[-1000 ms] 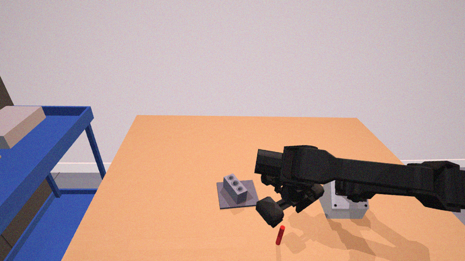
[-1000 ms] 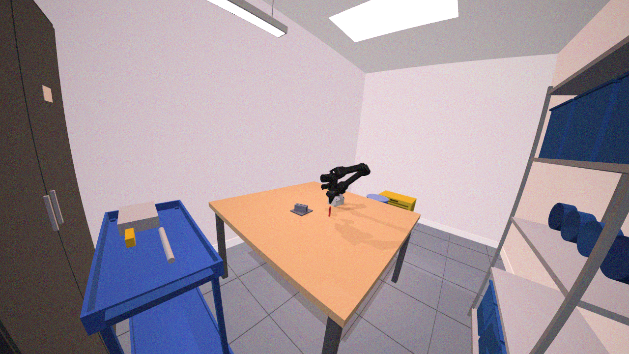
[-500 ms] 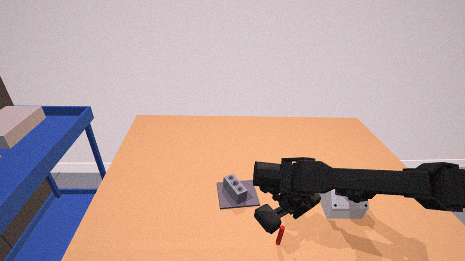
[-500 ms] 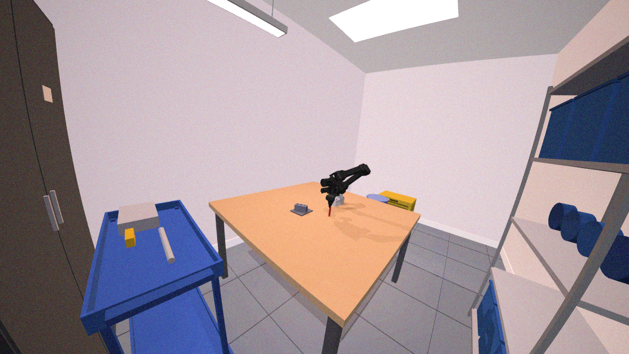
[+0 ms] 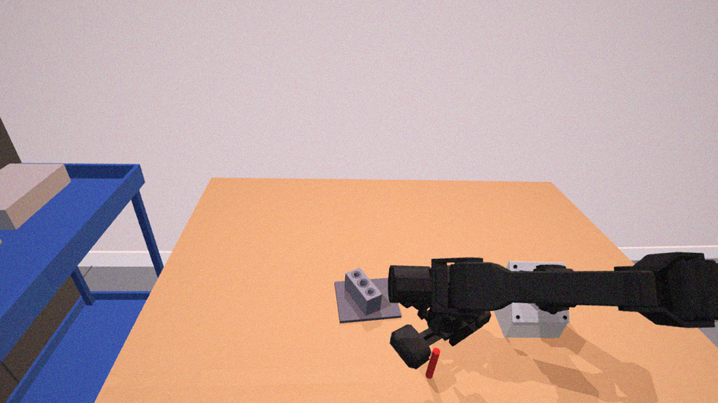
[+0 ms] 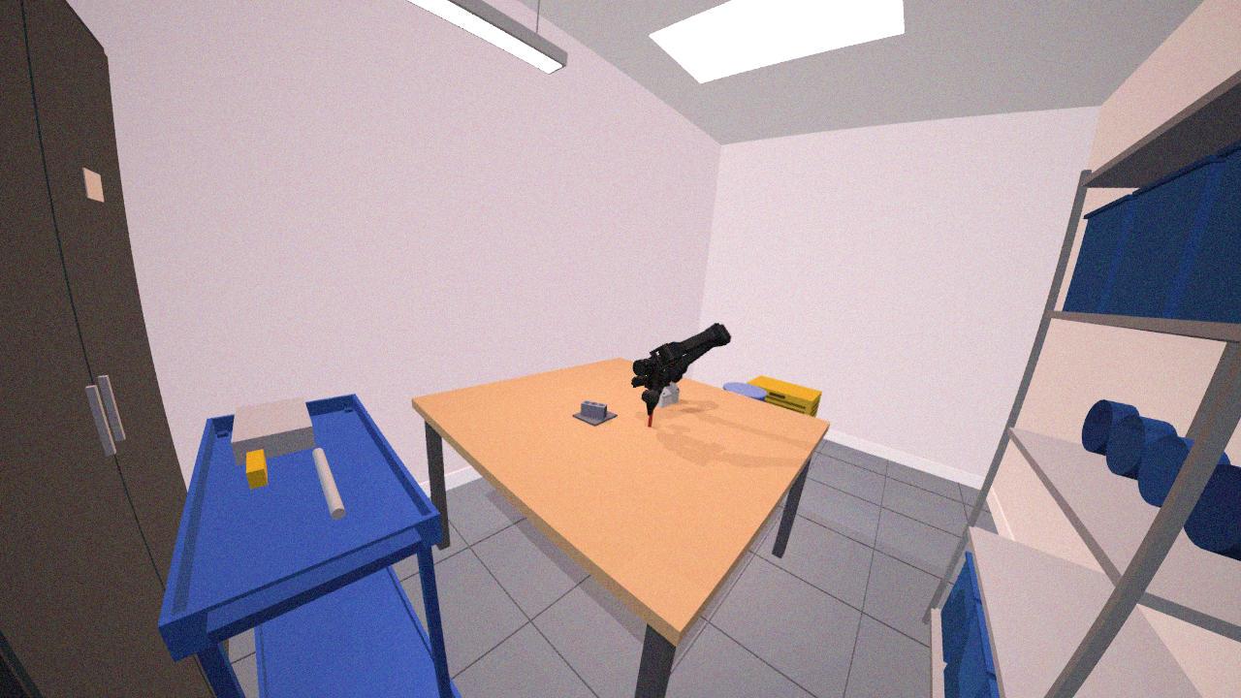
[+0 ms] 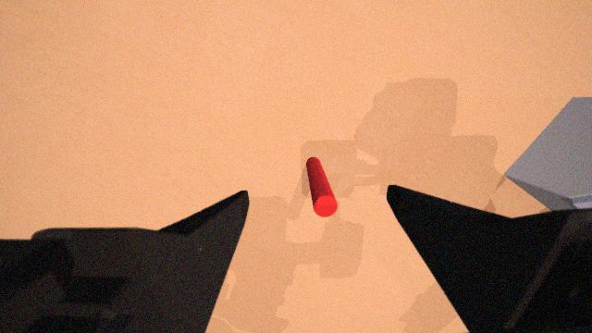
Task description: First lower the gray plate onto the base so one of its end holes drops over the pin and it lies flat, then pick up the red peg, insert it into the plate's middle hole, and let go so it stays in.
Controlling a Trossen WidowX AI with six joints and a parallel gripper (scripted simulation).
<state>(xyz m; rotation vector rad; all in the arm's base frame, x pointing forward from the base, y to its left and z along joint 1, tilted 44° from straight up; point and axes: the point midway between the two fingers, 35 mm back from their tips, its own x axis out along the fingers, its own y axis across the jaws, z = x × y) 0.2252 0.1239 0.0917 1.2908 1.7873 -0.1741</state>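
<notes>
My gripper tip is 3 cm above the red peg. From my gripper tip the other things lie so: gray plate (14 cm ahead, 18 cm to the right, 2 cm below); dark flat base (12 cm ahead, 17 cm to the right, 6 cm below).
</notes>
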